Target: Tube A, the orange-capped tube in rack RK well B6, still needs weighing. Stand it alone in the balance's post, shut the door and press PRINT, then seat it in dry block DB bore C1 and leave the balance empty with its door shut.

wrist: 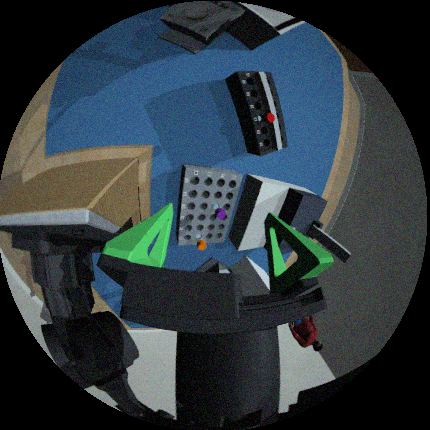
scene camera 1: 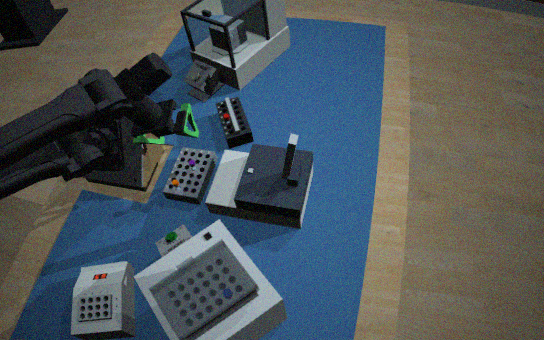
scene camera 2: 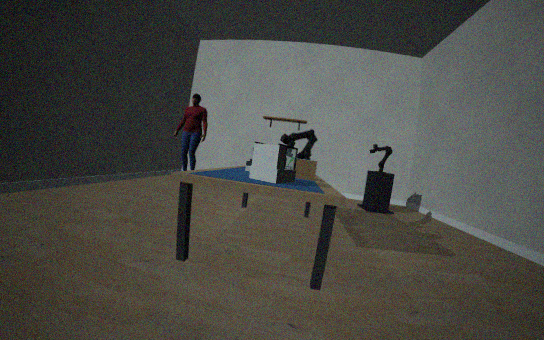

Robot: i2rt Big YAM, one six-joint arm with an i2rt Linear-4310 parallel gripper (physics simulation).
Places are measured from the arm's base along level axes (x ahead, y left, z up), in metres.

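Pixels of known places: gripper, fingertip midpoint: [wrist: 221, 212] [scene camera 1: 180, 138]; arm's base, link origin: [wrist: 60, 237] [scene camera 1: 108, 144] [scene camera 2: 304, 167].
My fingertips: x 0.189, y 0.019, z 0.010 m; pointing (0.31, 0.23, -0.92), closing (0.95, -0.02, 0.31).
Note:
For each thing: its middle in the pictures, then the offset to it from my fingertips. "pt": a spot on its surface instead.
- Tube A's orange cap, body centre: [wrist: 200, 244] [scene camera 1: 175, 183] dx -0.002, dy -0.086, dz -0.049 m
- grey rack, body centre: [wrist: 205, 207] [scene camera 1: 190, 174] dx +0.013, dy -0.040, dz -0.083 m
- purple-capped tube, body centre: [wrist: 215, 206] [scene camera 1: 194, 168] dx +0.023, dy -0.031, dz -0.067 m
- balance, body centre: [scene camera 1: 227, 35] [scene camera 2: 278, 162] dx +0.029, dy +0.367, dz +0.013 m
- dark keypad unit, surface spot: [scene camera 1: 202, 77] pt dx -0.020, dy +0.239, dz -0.033 m
- white block with a red display, body centre: [scene camera 1: 102, 298] dx -0.094, dy -0.362, dz -0.063 m
- black rack, body centre: [wrist: 261, 110] [scene camera 1: 233, 120] dx +0.083, dy +0.124, dz -0.074 m
- dark-lidded white device, surface spot: [scene camera 1: 275, 195] pt dx +0.224, dy -0.116, dz -0.018 m
- large white device, surface spot: [scene camera 1: 272, 300] pt dx +0.254, dy -0.337, dz +0.037 m
- green-button box, surface spot: [scene camera 1: 171, 236] pt dx +0.035, dy -0.221, dz -0.026 m
Tube A's orange cap [scene camera 1: 175, 183] [wrist: 202, 245] stands at a corner of the grey rack [scene camera 1: 180, 196] [wrist: 214, 188], which also holds a purple-capped tube [scene camera 1: 192, 163] [wrist: 221, 214]. My gripper [scene camera 1: 172, 131] [wrist: 221, 212] is open and empty, its green fingers wide apart, raised above the mat beside the rack. The balance [scene camera 1: 262, 52] [scene camera 2: 265, 162] stands at the far end, with a dark block in its framed glass chamber; its door state is unclear. A dark keypad unit [scene camera 1: 202, 77] [wrist: 205, 20] sits before it. A white block with a red display [scene camera 1: 100, 276], apparently the dry block, is at the lower left.
A black rack [scene camera 1: 243, 136] [wrist: 242, 117] holds a red-capped tube. A dark-lidded white device [scene camera 1: 275, 195] with an upright handle is beside the grey rack. A large white device [scene camera 1: 272, 300] with a blue cap and a green-button box [scene camera 1: 171, 236] are nearer. A person [scene camera 2: 194, 120] stands beyond the table.

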